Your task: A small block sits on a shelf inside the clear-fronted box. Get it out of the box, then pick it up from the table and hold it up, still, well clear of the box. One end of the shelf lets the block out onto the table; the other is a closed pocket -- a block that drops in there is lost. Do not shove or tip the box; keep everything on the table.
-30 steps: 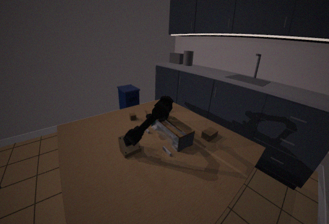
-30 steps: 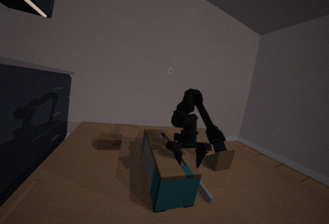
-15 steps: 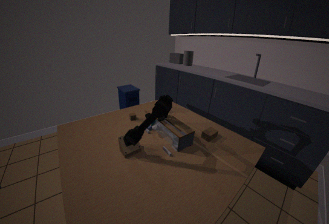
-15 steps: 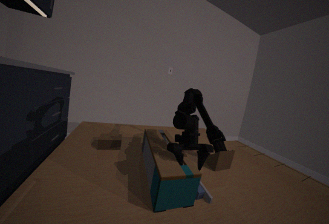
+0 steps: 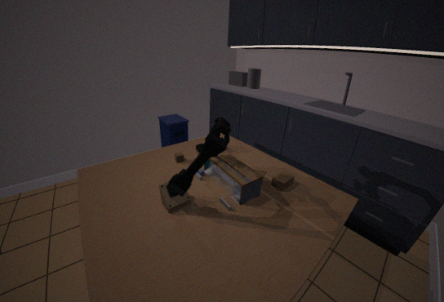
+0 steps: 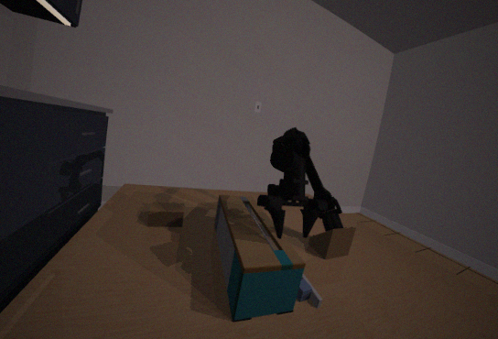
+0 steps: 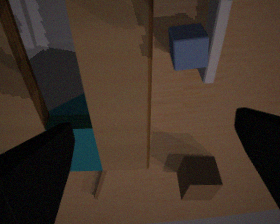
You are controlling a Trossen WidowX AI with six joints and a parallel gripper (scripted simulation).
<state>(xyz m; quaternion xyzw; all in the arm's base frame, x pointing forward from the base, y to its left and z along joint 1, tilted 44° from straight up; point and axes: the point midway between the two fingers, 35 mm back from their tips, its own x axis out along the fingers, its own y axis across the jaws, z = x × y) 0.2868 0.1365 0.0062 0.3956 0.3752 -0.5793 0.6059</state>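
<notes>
The blue block is 13 cm below my gripper tip, 4 cm behind it and 3 cm to the left of it. The rest, counted from my gripper tip: long box 13 cm to the right, 8 cm below, 3 cm ahead.
</notes>
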